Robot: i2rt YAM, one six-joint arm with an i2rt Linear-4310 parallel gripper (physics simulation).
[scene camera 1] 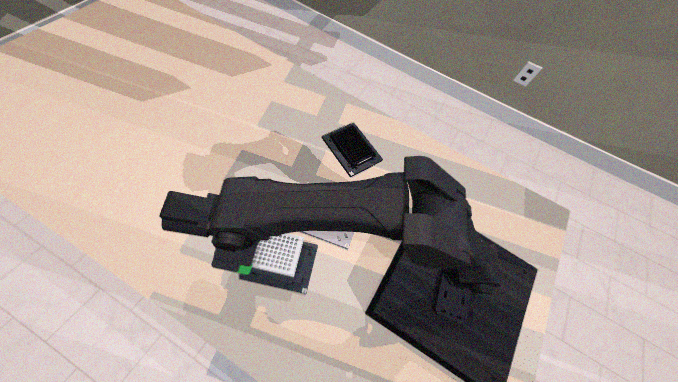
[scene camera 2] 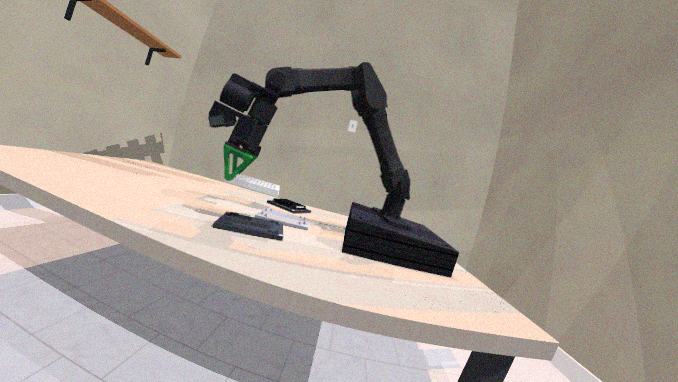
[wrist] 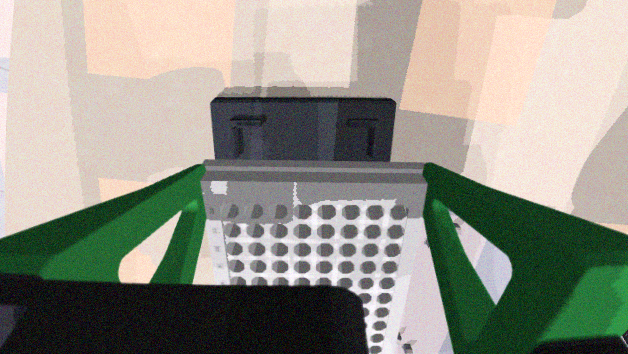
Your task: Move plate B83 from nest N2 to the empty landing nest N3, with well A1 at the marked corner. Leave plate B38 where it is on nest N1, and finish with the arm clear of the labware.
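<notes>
White well plate B83 point(scene camera 1: 277, 255) point(scene camera 2: 260, 185) point(wrist: 312, 240) is raised in the air above dark nest N2 point(scene camera 1: 311, 251) point(scene camera 2: 247, 226) point(wrist: 302, 135). My gripper point(scene camera 2: 230, 175) point(wrist: 314, 177) is shut on it, with green fingers at both sides of one end. The arm hides part of the plate in scene camera 1. Light grey nest N3 point(scene camera 1: 332, 237) point(scene camera 2: 285, 218) has small pins and lies beside N2, largely hidden by the arm in scene camera 1. Black plate B38 point(scene camera 1: 352, 142) point(scene camera 2: 289, 204) sits on dark nest N1 point(scene camera 1: 345, 161) point(scene camera 2: 305, 210).
The arm's black base box point(scene camera 1: 480, 300) point(scene camera 2: 400, 245) stands on the table point(scene camera 1: 100, 130) point(scene camera 2: 450, 320), on the N3 side of the nests. A wall shelf point(scene camera 2: 132, 27) is high at the upper left in scene camera 2. Patchy shadows cross the table.
</notes>
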